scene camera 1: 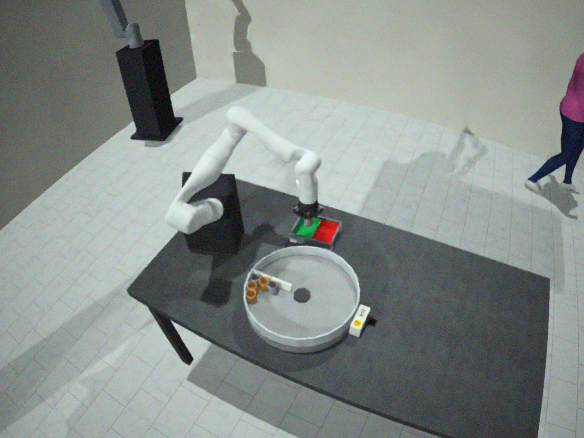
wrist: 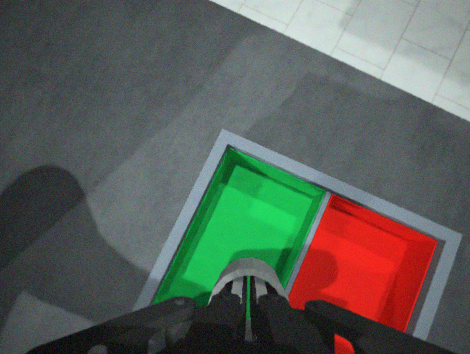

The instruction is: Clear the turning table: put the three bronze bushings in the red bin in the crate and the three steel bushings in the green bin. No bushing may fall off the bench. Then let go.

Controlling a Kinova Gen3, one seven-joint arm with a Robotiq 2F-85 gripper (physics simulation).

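Frame: origin at the arm's base, x down, y ahead, z right, level; centimetres.
Where they show: gripper, fingertip midpoint: [scene camera 1: 308,221] [wrist: 248,289]; arm's base, origin of the base link: [scene camera 1: 212,209].
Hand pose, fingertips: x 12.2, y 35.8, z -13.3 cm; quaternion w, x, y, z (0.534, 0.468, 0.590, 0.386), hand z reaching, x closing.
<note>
Each offset is from my fingertips to the top centre of the thing. "spot": to the spot under its first point.
My gripper [scene camera 1: 308,218] [wrist: 248,289] has its nearly closed fingertips inside the bore of a grey steel bushing {dx -3.1, dy +0.1, dz +0.3 cm} [scene camera 1: 308,223] [wrist: 250,265] and holds it over the green bin [scene camera 1: 303,231] [wrist: 245,215], near the divider. The red bin [scene camera 1: 327,231] [wrist: 365,265] is beside it in the grey crate {spot: dx +3.9, dy -5.6, dz -2.9 cm} [wrist: 185,215]. No bushing shows in the visible parts of either bin. On the turning table {dx +2.8, dy +5.7, dz +34.6 cm} [scene camera 1: 320,320], at the left rim, stand three bronze bushings [scene camera 1: 263,283] {dx -0.2, dy -12.7, dz +36.7 cm} [scene camera 1: 251,286] [scene camera 1: 251,296] and two steel ones [scene camera 1: 273,287] {dx -0.2, dy -12.9, dz +32.8 cm} [scene camera 1: 255,276]; the rear steel one is partly hidden.
A pale bar [scene camera 1: 277,281] runs inward from the turning table's left rim, behind the bushings, towards the dark hub {dx +2.8, dy +5.7, dz +34.6 cm} [scene camera 1: 301,295]. A white box {spot: dx +3.0, dy +28.8, dz +41.8 cm} [scene camera 1: 360,321] with a yellow mark stands at the turning table's right. A person [scene camera 1: 572,120] is on the floor beyond the bench.
</note>
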